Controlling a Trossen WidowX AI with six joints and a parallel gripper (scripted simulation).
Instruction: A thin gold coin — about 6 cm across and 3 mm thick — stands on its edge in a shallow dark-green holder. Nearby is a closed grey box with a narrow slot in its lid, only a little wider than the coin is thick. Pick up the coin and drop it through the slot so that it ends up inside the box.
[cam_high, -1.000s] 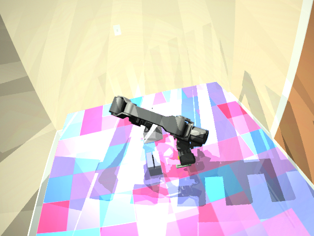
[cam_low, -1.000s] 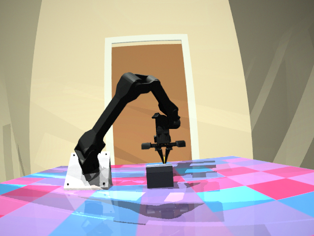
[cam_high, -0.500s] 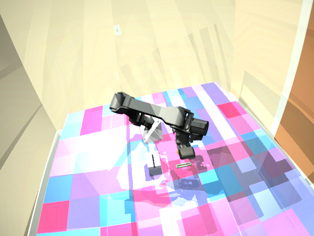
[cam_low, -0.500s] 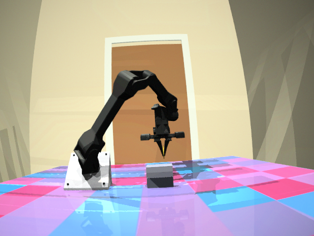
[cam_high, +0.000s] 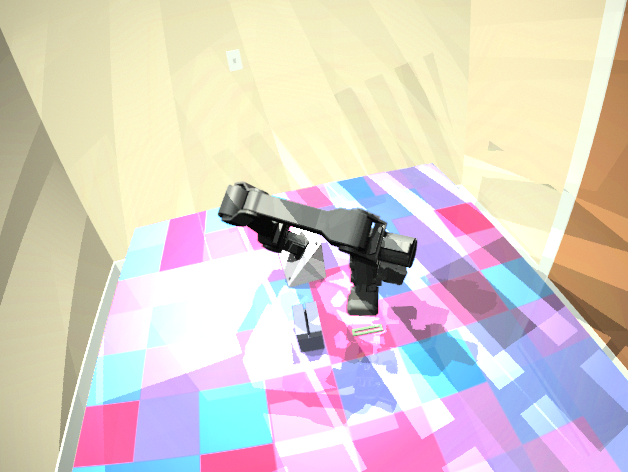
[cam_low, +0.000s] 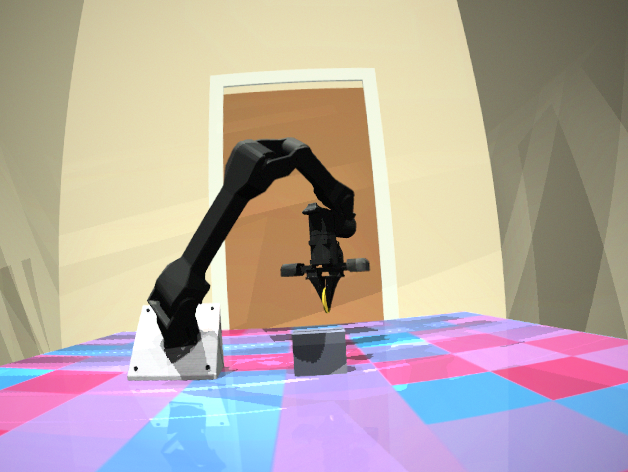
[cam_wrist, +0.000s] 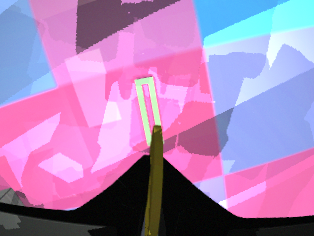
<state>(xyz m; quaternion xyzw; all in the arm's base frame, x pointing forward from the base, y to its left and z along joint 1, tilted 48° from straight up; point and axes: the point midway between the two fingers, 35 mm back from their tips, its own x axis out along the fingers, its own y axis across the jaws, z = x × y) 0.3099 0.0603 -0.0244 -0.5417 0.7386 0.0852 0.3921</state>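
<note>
Now: gripper tip 2 cm below the gold coin.
</note>
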